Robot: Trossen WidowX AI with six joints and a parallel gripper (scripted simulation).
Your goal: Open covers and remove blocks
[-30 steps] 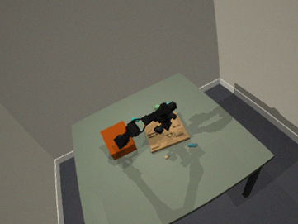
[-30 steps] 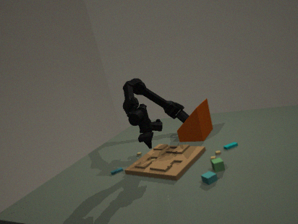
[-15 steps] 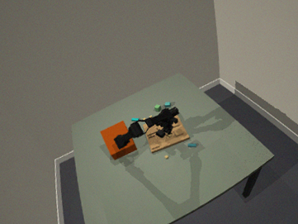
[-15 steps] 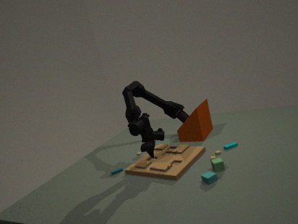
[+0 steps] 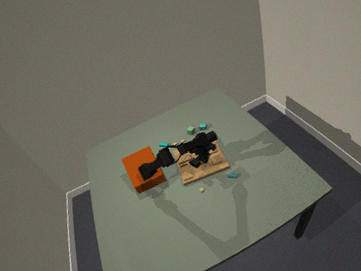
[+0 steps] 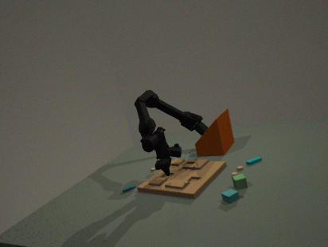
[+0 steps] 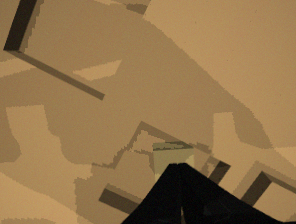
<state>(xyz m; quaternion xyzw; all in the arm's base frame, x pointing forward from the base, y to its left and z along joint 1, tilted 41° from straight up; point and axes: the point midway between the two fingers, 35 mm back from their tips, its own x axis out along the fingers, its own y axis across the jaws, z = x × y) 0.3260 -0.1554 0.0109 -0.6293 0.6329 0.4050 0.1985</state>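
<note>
My gripper tip is now 5 cm to the right of the tan puzzle board and 2 cm past it. Also, from my gripper tip: flat teal piece: 37 cm to the left, 12 cm behind, 2 cm below; green cube: 33 cm to the left, 10 cm ahead; teal cube: 30 cm to the left, 19 cm ahead, 1 cm below.
</note>
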